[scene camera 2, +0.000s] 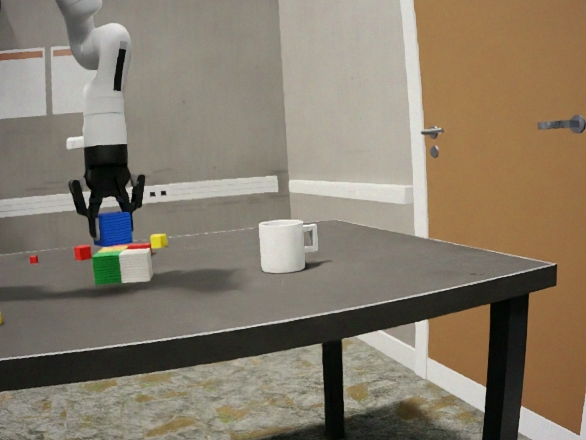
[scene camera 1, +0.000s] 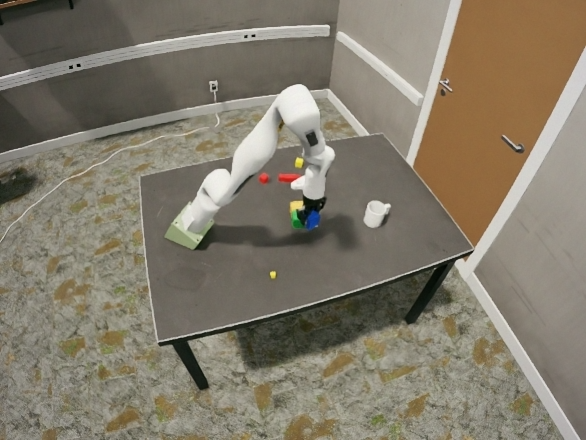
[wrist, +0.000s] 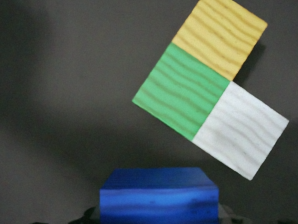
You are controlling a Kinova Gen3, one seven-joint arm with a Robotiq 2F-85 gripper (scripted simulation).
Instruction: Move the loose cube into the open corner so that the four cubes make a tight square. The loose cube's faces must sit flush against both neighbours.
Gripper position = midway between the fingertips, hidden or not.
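Observation:
My gripper (scene camera 2: 112, 238) is there to see, and so are a blue cube (scene camera 2: 115, 229) and a white mug (scene camera 2: 281, 247). As for the white mug, it is out of frame in the wrist view.

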